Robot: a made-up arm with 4 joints.
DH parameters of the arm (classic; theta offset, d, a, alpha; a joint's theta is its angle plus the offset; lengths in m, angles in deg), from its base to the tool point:
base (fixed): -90 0.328 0.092 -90
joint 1: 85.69 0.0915 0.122 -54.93
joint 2: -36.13 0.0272 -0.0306 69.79
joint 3: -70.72 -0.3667 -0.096 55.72
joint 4: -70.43 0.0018 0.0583 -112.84
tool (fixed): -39.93 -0.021 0 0
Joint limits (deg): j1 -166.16..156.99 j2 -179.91..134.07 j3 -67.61..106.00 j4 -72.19..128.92
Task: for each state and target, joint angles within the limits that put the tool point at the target. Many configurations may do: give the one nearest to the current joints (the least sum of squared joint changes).
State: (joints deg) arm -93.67 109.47 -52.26 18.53
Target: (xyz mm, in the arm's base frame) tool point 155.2 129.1 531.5
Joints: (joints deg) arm -56.66 131.56 -31.28 1.45
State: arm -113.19 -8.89 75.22 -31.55
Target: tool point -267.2 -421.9 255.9
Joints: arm -94.28 -17.14 57.16 -48.33
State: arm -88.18 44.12 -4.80 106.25
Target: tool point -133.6 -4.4 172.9
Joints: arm -122.36 79.59 -9.58 77.20
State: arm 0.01 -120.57 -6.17 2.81
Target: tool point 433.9 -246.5 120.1
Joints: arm 43.29 -159.03 -28.28 -12.32
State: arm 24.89 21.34 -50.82 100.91
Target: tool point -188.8 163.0 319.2
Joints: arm 59.95 19.55 -42.59 128.92
